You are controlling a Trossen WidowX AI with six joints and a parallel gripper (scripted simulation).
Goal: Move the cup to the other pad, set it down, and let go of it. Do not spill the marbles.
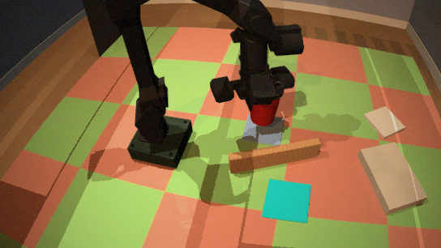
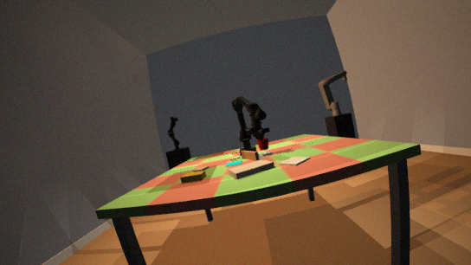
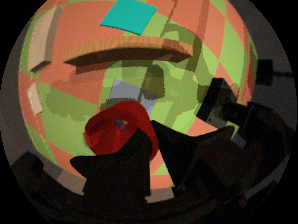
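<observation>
The cyan pad is 190 mm to the right of my gripper tip, 120 mm ahead of it and 80 mm below it. From my gripper tip the other things lie so: wooden bar: 90 mm to the right, 70 mm ahead, 60 mm below; red cup: 30 mm ahead, 10 mm to the left; yellow block: 390 mm to the right, 340 mm ahead, 60 mm below.
</observation>
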